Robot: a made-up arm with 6 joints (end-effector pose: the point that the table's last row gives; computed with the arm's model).
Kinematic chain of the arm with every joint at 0, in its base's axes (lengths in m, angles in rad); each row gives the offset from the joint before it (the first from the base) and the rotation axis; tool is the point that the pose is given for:
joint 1: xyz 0 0 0.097 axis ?
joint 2: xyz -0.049 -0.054 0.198 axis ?
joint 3: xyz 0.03 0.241 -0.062 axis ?
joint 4: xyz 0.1 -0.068 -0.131 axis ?
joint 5: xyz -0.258 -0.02 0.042 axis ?
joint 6: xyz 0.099 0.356 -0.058 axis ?
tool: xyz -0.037 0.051 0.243
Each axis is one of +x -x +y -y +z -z.
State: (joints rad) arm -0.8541 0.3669 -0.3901 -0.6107 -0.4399 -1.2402
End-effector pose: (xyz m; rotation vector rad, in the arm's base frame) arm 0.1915 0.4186 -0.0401 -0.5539 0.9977 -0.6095
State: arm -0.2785 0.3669 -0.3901 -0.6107 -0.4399 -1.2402
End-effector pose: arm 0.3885 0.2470 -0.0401 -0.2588 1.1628 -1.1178
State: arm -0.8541 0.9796 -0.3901 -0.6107 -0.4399 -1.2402
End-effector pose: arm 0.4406 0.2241 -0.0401 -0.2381 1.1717 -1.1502
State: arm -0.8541 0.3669 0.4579 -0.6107 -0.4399 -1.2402
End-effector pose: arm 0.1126 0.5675 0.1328 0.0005 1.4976 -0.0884
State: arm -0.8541 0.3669 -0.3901 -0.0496 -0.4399 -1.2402
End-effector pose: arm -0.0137 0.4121 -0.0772 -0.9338 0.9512 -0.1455
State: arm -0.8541 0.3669 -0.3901 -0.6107 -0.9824 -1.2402
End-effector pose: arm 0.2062 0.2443 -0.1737 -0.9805 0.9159 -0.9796
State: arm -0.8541 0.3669 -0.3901 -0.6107 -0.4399 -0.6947
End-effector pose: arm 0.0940 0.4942 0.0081 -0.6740 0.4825 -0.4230
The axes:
joint 1: -z
joint 2: -z
joint 3: +x
joint 4: +z
joint 5: +x
joint 6: -y

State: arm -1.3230 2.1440 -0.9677 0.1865 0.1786 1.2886
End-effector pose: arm 0.0594 0.4177 0.0149 -0.9411 -0.7795 -0.0793
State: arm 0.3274 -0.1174 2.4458 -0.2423 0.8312 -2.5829
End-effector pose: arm 0.1539 -0.1438 0.4238 -1.0877 0.2421 -2.9277
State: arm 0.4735 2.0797 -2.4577 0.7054 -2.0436 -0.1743
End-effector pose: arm -0.0699 -0.0918 0.7733 -0.5973 2.1702 1.9265
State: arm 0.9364 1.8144 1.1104 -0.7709 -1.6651 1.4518
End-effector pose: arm 0.4350 -0.5770 0.1282 -0.9455 0.4518 -2.3235
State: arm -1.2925 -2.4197 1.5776 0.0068 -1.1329 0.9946
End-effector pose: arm 0.6194 -0.4964 0.3572 -1.1399 -0.9188 -2.4565
